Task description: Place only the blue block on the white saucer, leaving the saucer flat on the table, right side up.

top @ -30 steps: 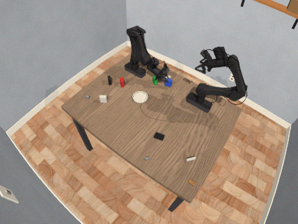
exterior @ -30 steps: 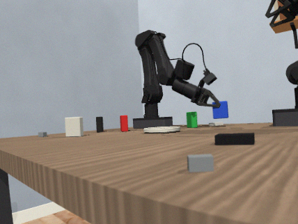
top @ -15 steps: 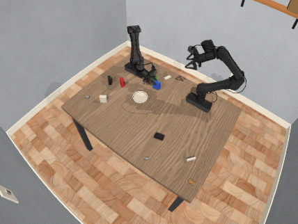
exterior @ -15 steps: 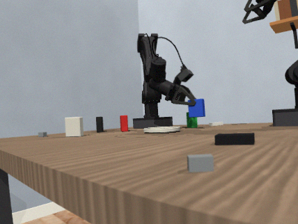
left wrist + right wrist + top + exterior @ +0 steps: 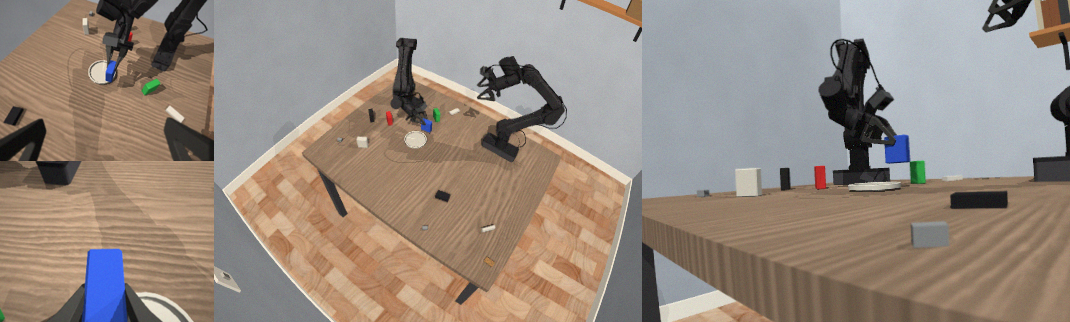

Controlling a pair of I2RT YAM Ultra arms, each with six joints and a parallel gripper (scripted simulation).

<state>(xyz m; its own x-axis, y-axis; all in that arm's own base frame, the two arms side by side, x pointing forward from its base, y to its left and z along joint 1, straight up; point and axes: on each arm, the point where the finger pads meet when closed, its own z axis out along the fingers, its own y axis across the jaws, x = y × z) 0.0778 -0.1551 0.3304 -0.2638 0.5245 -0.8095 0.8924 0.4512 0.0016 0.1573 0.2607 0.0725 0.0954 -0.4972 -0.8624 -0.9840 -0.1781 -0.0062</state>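
My right hand is 60 mm short of the white saucer, 20 mm to the left of it and 100 mm above it. Round my right hand: green block 160 mm behind, 30 mm to the right, 80 mm below; blue block 10 mm to the left, 20 mm below; red block 30 mm ahead, 230 mm to the right, 80 mm below.
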